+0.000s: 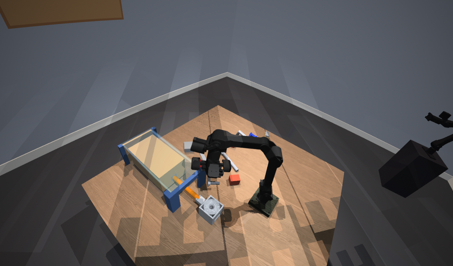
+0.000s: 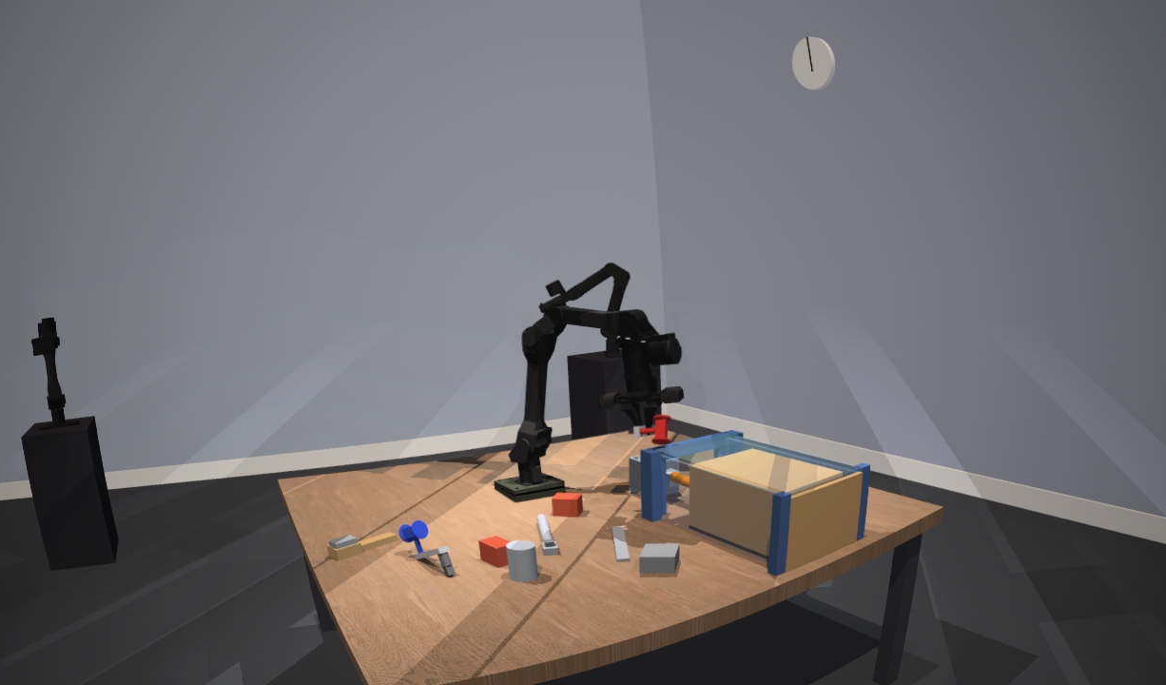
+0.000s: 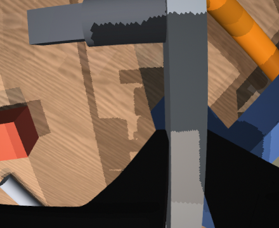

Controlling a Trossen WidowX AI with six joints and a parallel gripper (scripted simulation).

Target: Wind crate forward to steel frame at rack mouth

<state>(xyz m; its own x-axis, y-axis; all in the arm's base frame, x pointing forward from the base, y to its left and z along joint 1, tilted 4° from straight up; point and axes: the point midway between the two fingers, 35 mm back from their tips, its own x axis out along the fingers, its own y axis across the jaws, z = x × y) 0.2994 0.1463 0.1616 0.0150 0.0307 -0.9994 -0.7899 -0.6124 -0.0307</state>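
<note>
Now: gripper tip 10 mm to the left of the winch handle, 10 mm below it and 10 mm short of it. Also, from my gripper tip: red knob (60 mm ahead, 20 mm to the right, 20 mm above); grey winch (150 mm below, 110 mm behind, 80 mm to the left); blue frame (80 mm to the left, 70 mm below, 70 mm ahead).
</note>
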